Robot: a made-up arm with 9 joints. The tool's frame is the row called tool. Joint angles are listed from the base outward. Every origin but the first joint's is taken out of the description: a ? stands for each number. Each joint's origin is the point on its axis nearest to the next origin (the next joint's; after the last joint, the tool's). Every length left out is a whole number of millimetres.
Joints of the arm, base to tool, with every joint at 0 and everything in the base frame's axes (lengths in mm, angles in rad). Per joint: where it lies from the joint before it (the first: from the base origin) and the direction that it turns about. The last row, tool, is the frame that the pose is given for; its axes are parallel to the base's.
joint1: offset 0 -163 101 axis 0 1 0
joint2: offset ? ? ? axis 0 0 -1
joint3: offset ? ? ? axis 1 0 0
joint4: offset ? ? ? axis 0 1 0
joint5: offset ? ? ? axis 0 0 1
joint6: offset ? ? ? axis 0 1 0
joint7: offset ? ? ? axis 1 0 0
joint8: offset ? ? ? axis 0 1 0
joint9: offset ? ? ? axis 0 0 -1
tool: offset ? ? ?
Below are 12 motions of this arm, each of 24 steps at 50 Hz.
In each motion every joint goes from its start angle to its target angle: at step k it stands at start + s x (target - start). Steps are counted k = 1, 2, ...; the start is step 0. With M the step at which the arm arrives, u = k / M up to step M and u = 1 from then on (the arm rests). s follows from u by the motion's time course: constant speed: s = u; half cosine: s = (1 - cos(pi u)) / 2; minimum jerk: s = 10 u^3 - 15 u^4 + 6 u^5.
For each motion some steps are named. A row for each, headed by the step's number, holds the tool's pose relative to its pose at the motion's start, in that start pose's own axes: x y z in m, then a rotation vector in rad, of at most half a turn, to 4 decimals.
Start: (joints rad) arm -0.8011 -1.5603 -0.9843 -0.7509 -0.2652 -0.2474 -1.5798 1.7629 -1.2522
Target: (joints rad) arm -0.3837 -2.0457 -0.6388 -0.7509 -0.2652 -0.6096 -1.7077 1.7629 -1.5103
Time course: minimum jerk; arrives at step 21
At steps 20, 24:
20: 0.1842 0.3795 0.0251 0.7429 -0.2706 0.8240
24: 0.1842 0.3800 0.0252 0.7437 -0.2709 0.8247

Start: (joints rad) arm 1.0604 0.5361 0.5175 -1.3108 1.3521 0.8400 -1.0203 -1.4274 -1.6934
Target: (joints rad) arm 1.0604 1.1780 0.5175 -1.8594 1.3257 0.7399 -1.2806 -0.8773 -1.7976
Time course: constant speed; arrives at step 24
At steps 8, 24:
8: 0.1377 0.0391 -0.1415 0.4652 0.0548 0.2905
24: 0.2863 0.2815 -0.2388 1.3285 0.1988 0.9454

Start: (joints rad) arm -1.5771 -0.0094 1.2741 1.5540 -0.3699 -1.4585 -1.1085 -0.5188 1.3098
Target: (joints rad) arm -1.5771 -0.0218 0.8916 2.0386 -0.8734 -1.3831 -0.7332 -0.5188 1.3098
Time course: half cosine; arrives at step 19
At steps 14, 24:
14: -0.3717 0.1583 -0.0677 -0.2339 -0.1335 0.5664
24: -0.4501 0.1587 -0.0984 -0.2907 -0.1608 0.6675

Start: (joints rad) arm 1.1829 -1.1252 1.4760 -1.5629 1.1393 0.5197 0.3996 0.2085 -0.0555
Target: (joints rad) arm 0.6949 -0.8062 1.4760 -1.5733 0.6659 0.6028 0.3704 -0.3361 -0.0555
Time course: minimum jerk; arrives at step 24
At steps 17, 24:
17: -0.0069 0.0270 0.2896 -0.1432 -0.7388 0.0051
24: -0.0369 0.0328 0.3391 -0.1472 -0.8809 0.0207

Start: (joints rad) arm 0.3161 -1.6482 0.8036 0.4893 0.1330 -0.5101 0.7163 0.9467 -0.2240
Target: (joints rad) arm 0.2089 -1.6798 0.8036 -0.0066 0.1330 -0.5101 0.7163 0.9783 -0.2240
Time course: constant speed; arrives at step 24
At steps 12, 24:
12: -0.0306 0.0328 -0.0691 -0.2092 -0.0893 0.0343
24: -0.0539 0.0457 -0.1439 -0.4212 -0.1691 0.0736

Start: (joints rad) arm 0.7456 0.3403 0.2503 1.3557 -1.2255 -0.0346 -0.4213 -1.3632 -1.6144
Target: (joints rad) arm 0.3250 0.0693 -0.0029 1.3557 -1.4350 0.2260 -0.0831 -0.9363 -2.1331
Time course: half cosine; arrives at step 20
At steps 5, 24:
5: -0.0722 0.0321 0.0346 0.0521 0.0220 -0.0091
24: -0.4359 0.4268 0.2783 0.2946 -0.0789 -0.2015

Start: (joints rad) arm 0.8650 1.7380 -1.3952 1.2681 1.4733 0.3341 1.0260 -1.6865 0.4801
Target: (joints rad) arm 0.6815 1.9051 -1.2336 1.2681 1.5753 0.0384 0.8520 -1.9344 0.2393
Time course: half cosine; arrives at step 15
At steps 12, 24:
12: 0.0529 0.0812 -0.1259 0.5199 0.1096 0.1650
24: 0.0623 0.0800 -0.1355 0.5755 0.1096 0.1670

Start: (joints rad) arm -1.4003 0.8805 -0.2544 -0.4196 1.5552 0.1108 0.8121 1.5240 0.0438
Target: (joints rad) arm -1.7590 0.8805 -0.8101 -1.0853 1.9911 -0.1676 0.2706 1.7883 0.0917
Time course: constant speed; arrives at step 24
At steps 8, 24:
8: -0.0436 0.0793 0.0295 -0.1127 0.1944 -0.4943
24: -0.0811 0.3219 0.1842 -0.3070 0.6772 -1.3855

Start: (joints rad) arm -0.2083 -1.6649 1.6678 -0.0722 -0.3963 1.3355 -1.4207 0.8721 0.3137
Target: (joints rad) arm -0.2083 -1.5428 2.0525 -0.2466 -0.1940 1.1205 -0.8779 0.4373 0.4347
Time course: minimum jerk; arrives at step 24
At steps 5, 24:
5: 0.0210 0.0142 0.0085 0.0507 -0.0502 0.0046
24: 0.1926 0.1039 0.2386 0.8527 -0.7700 0.0978

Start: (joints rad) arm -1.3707 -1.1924 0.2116 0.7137 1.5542 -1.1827 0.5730 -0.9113 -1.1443
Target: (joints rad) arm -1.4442 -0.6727 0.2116 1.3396 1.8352 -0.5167 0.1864 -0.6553 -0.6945
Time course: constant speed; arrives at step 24
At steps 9, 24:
9: -0.0422 0.0063 0.0690 -0.0044 0.2500 -0.2334
24: -0.1256 0.1169 0.2098 0.0302 0.4992 -0.6087

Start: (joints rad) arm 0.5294 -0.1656 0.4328 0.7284 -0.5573 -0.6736 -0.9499 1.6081 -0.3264
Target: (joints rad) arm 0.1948 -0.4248 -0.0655 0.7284 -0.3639 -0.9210 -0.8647 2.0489 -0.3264
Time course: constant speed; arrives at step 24
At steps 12, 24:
12: -0.0218 0.0897 -0.1329 0.1514 -0.2157 -0.0756
24: 0.0294 0.1907 -0.2434 0.3019 -0.4418 -0.1153

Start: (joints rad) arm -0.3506 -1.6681 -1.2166 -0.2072 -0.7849 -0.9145 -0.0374 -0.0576 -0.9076
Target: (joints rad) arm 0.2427 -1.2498 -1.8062 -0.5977 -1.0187 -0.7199 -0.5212 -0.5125 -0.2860
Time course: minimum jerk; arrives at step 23
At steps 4, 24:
4: -0.0005 -0.0027 0.0084 -0.0298 0.0190 -0.0319
24: 0.0920 -0.0230 0.1664 -0.6197 0.1989 -0.4986

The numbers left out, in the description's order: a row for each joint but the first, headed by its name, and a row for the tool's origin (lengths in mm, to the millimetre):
joint2: -43 0 -57
joint3: 261 -158 0
joint4: 0 -41 -73
joint5: 25 0 391
joint6: -71 -180 0
joint7: -86 0 78
joint8: 0 -15 366
joint9: 352 0 -329
tool: 61 3 0

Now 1 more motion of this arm.
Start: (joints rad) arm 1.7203 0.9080 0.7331 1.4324 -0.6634 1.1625 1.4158 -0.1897 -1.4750
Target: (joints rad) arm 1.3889 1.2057 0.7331 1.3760 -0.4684 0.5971 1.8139 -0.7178 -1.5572
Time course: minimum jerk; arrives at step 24
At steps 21, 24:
21: 0.2300 -0.1515 0.1663 0.1220 -0.5099 0.6508
24: 0.2339 -0.1545 0.1670 0.1281 -0.5201 0.6559

